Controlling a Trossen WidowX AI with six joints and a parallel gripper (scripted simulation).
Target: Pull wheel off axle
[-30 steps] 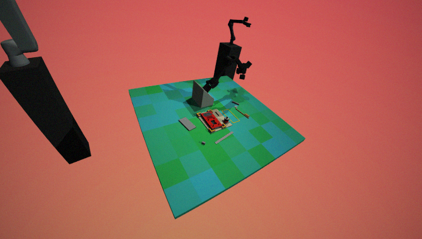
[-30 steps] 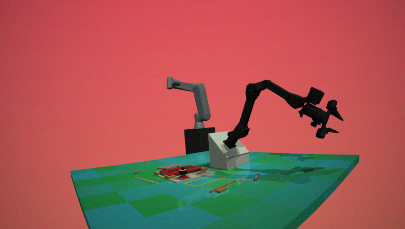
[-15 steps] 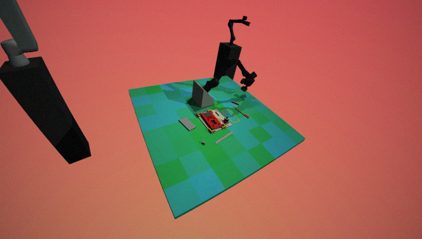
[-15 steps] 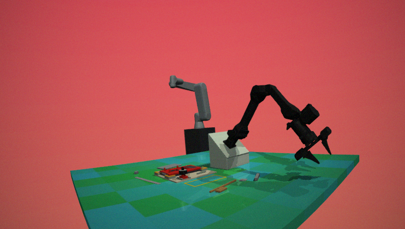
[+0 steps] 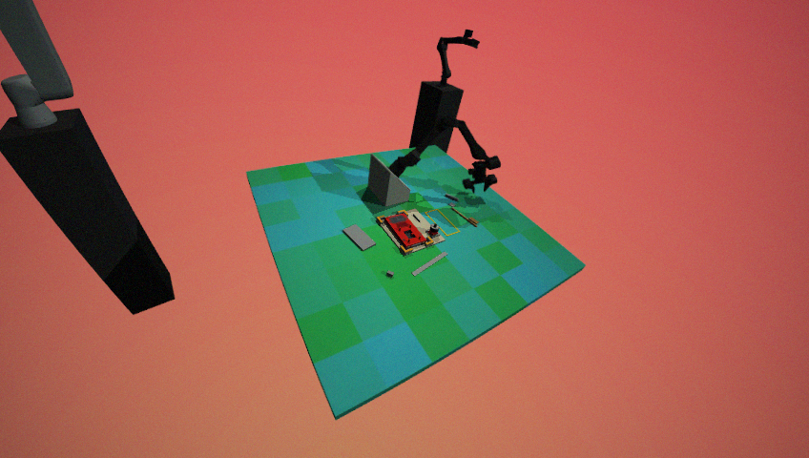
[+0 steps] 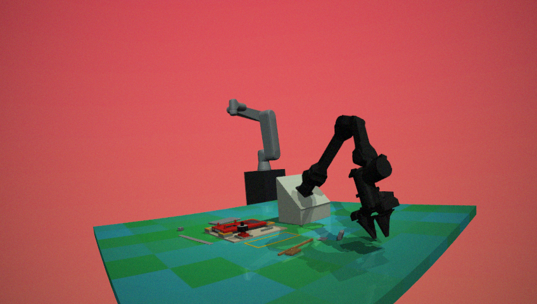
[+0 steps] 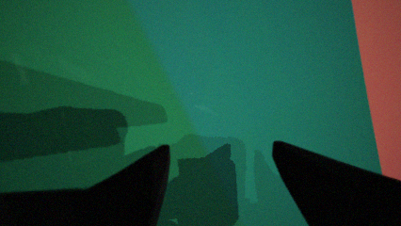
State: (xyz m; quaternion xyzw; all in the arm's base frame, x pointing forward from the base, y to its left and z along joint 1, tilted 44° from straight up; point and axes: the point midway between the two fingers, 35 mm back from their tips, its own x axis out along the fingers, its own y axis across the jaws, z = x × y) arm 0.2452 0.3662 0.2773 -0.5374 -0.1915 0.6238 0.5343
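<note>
Right now my gripper tip is 24 cm to the left of the wooden stick, 10 cm short of it and 2 cm above it. From my gripper tip the other things lie so: dark wheel (48 cm to the right, 12 cm ahead, 1 cm above); then grey strip (61 cm to the right, 25 cm ahead, 2 cm below).
</note>
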